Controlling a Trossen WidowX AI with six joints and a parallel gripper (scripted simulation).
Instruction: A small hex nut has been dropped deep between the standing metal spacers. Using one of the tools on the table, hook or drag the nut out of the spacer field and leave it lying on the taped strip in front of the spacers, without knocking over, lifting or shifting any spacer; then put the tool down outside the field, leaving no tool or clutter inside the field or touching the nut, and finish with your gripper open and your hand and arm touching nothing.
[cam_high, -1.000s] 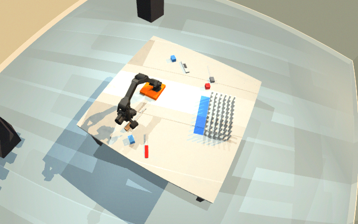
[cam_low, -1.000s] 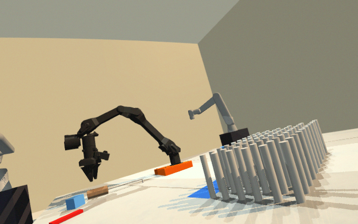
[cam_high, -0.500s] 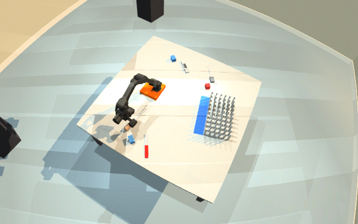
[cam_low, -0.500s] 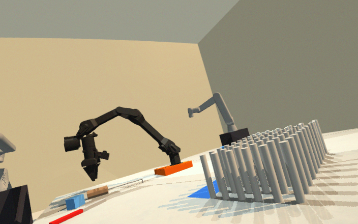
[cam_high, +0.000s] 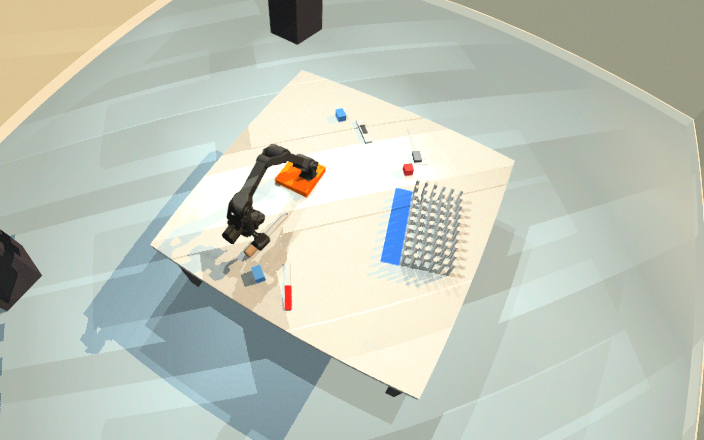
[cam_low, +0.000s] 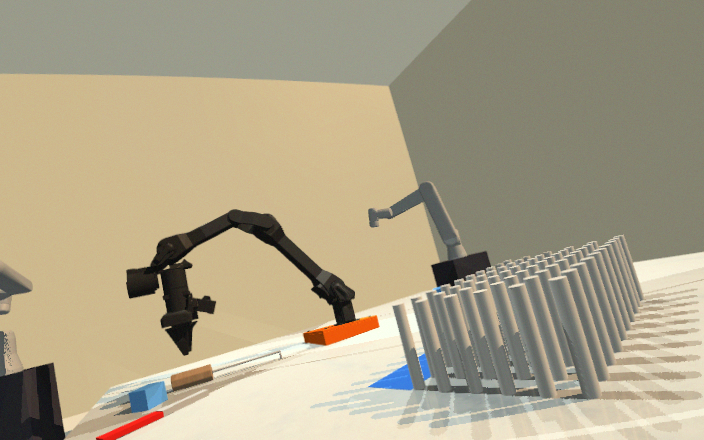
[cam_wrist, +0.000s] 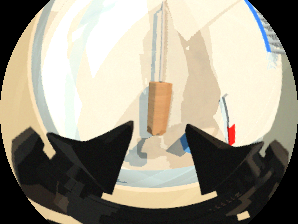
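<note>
Now: the hook tool 110 mm to the left of my gripper tip and 60 mm below it. Also, from my gripper tip: blue taped strip: 470 mm to the left, 400 mm ahead, 70 mm below; red-handled tool: 210 mm ahead, 70 mm below, 30 mm to the right; red block: 740 mm to the left, 280 mm ahead, 60 mm below.
</note>
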